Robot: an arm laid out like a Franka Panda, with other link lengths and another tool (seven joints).
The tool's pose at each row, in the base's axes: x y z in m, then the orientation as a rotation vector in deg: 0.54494 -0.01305 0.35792 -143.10 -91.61 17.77; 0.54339 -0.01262 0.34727 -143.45 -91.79 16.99; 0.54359 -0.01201 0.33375 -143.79 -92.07 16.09; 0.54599 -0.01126 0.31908 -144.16 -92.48 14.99; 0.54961 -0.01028 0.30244 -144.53 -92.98 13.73; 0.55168 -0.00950 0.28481 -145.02 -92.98 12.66; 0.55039 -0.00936 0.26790 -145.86 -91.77 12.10; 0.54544 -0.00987 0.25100 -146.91 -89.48 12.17; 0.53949 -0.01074 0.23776 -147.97 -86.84 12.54; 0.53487 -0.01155 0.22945 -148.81 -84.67 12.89; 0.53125 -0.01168 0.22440 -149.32 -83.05 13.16; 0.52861 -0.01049 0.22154 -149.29 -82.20 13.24
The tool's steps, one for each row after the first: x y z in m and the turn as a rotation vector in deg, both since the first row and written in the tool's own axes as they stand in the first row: 0.00069 0.00106 0.01070 -0.56 0.29 0.01; 0.00252 0.00429 0.02371 -1.19 0.62 -0.03; 0.00546 0.00966 0.03728 -1.97 1.02 -0.15; 0.00929 0.01649 0.05243 -2.84 1.47 -0.31; 0.01239 0.02228 0.06894 -3.51 1.92 -0.16; 0.01347 0.02522 0.08561 -3.68 2.34 0.78; 0.01248 0.02523 0.10320 -3.32 2.66 2.39; 0.01043 0.02361 0.11750 -2.73 2.89 4.22; 0.00854 0.02193 0.12671 -2.24 3.04 5.72; 0.00739 0.02004 0.13252 -1.80 3.19 6.79; 0.00765 0.01794 0.13599 -1.38 3.41 7.24
